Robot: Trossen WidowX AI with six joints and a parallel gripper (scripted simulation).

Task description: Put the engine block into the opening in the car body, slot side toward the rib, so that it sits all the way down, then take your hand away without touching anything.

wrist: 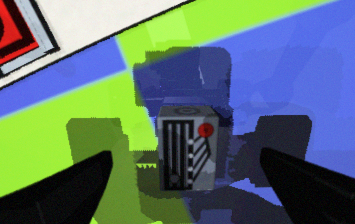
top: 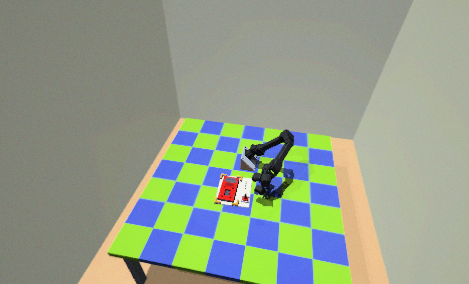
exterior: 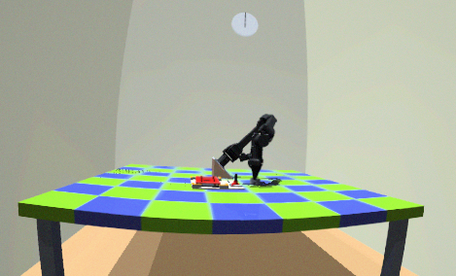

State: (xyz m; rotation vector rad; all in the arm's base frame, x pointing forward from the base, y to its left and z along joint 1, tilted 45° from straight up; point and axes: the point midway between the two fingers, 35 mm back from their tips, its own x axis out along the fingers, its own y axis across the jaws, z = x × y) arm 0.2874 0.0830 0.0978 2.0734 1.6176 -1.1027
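My gripper tip is 2 cm above the grey engine block. Round my gripper tip: grey holder (12 cm to the right, 7 cm ahead, 1 cm above); white-and-grey base plate (21 cm to the right, 2 cm below, 1 cm ahead).
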